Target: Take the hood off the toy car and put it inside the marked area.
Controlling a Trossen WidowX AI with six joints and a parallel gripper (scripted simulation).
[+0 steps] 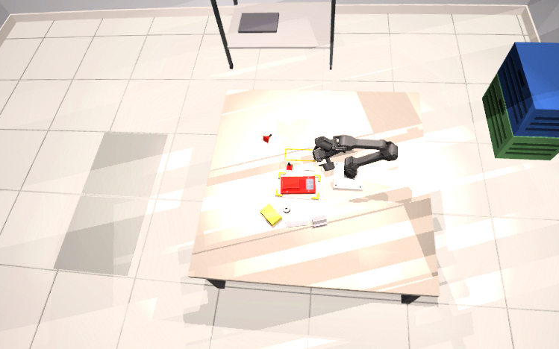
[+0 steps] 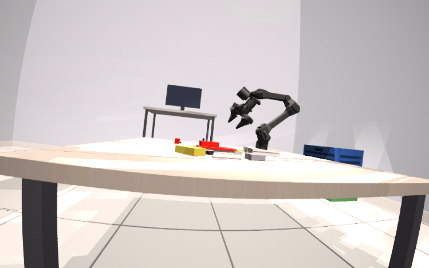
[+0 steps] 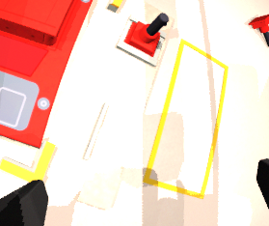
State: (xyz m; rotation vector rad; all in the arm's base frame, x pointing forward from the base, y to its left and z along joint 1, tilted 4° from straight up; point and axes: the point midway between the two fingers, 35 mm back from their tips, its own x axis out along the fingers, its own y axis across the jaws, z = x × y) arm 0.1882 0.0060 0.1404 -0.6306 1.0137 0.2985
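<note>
The red hood is 12 cm ahead of my gripper tip, 13 cm to the left of it and 12 cm below it. From my gripper tip the other things lie so: yellow block: 19 cm ahead, 33 cm to the left, 14 cm below.
</note>
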